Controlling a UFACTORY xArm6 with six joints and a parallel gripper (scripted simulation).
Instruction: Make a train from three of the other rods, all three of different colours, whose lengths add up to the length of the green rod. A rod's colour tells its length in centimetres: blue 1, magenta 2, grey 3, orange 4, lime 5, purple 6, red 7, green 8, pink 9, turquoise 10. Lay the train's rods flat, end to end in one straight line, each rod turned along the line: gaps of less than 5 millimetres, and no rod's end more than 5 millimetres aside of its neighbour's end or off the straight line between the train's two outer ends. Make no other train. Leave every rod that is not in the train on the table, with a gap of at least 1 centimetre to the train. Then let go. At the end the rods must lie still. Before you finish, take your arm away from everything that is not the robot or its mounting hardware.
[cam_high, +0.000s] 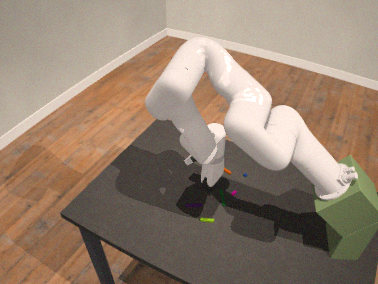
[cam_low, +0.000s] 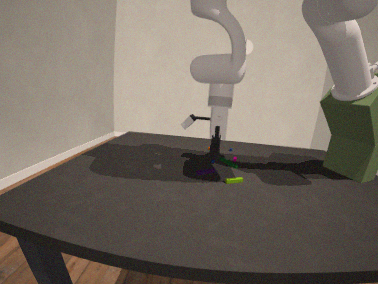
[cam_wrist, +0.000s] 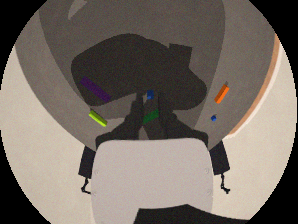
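Right now the green rod is 5 cm behind my hand, 1 cm to the right of it and 3 cm below it. Round my hand: purple rod (1 cm ahead, 9 cm to the left, 3 cm below); lime rod (7 cm behind, 12 cm to the left, 3 cm below); magenta rod (8 cm behind, 5 cm to the right, 3 cm below).
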